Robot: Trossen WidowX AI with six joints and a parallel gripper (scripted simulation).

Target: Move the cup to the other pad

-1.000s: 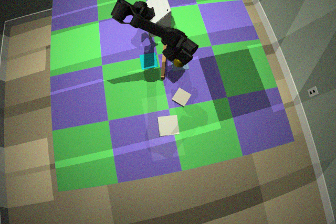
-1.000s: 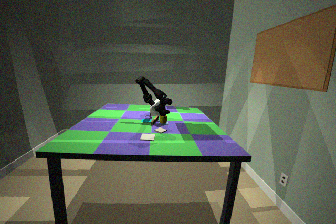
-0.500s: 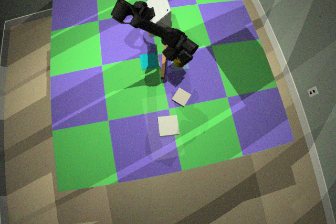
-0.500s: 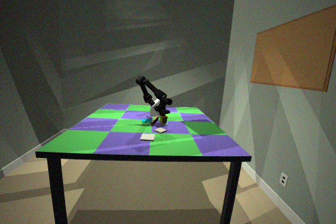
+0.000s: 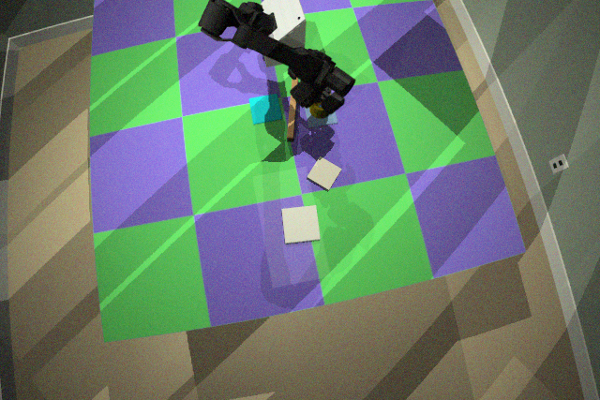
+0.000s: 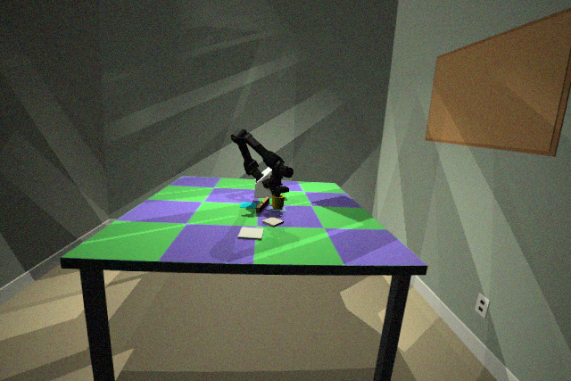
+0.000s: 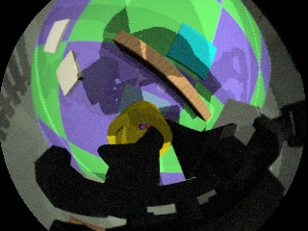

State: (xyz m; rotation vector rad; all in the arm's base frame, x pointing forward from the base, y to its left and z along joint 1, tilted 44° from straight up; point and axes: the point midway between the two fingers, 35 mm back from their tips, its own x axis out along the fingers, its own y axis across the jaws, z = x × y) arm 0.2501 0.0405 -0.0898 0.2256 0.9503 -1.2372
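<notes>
Right now the cyan pad is 2 cm behind my gripper tip, 15 cm to the right of it and 5 cm below it. From my gripper tip the other things lie so: pale blue pad: 3 cm ahead, 2 cm to the left, 5 cm below; wooden bar: 7 cm to the right, 4 cm below; yellow cup: 2 cm ahead, 1 cm to the left.
</notes>
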